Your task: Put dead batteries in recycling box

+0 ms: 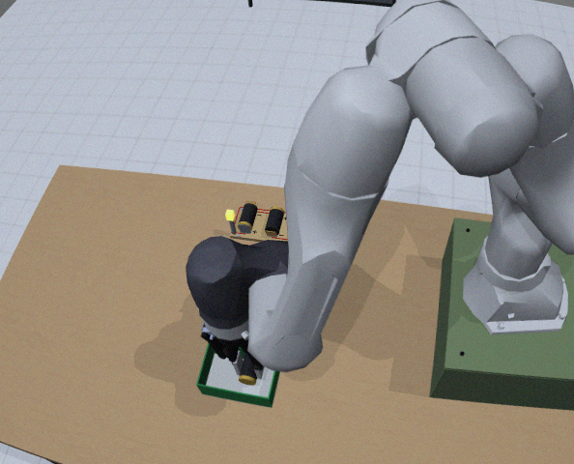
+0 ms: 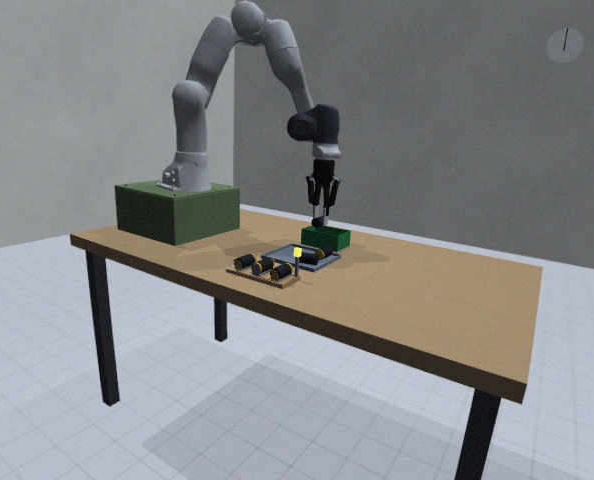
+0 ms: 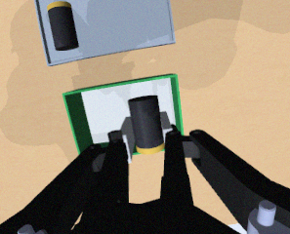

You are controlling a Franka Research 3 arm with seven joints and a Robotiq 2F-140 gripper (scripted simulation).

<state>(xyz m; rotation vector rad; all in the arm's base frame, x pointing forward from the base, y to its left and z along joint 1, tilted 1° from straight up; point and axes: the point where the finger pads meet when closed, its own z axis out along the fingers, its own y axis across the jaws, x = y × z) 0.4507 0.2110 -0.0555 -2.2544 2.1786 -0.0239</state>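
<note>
Right now the green recycling box is 30 mm ahead of my hand and 90 mm below it. From my hand the other things lie so: bulb: 150 mm ahead, 360 mm to the right, 30 mm below; then grey bulb post: 150 mm ahead, 360 mm to the right, 70 mm below; then tray: 50 mm ahead, 190 mm to the right, 100 mm below.
</note>
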